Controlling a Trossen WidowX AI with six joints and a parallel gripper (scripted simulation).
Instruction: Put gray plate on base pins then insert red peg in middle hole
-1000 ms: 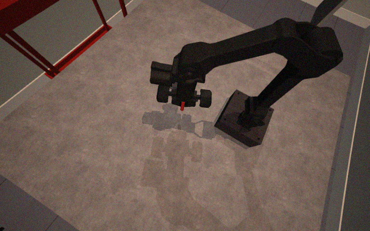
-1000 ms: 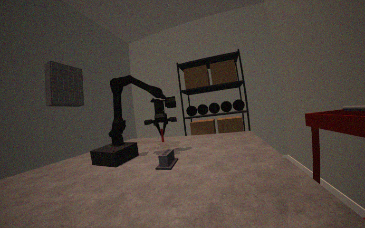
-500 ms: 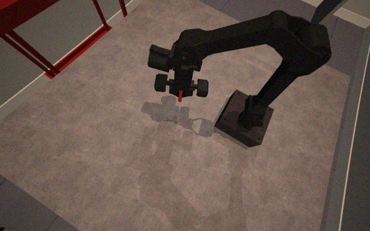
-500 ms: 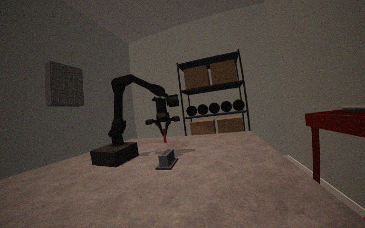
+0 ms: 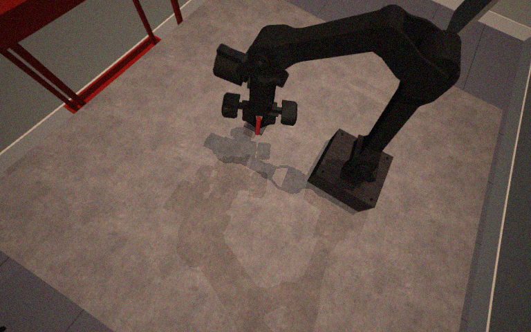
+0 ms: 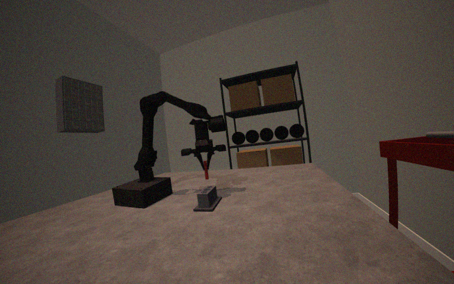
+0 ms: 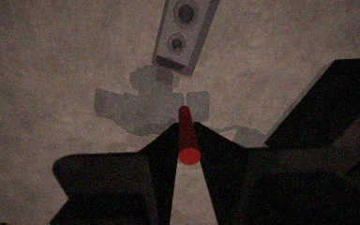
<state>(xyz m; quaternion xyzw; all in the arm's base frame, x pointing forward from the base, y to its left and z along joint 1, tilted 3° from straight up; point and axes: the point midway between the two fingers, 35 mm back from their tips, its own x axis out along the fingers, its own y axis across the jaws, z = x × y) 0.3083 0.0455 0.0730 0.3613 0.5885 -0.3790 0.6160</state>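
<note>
Now: the gray plate 10 cm to the right of my gripper tip, 7 cm below it and 4 cm ahead of it. From my gripper tip the other things lie so: flat dark base 11 cm below, 9 cm to the right, 4 cm ahead; red peg right at my gripper tip.
</note>
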